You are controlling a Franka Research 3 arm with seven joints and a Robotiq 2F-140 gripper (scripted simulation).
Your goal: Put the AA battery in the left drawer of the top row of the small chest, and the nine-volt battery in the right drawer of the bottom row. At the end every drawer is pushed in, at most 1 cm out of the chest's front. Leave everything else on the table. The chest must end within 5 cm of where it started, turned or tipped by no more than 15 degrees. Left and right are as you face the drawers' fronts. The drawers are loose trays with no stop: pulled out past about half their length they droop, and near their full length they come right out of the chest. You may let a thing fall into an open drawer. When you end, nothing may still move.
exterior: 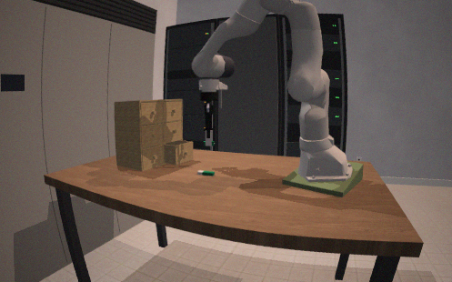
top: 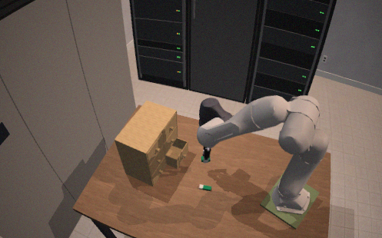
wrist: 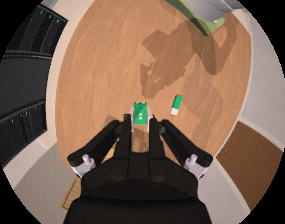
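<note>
Right now my hand is 5 cm past the white-and-green cylinder, 11 cm to the right of it and 13 cm above it. Also, from my hand: nine-volt battery (1 cm behind, 1 cm to the right, 2 cm below); AA battery (26 cm ahead, 14 cm to the left, 8 cm above).
</note>
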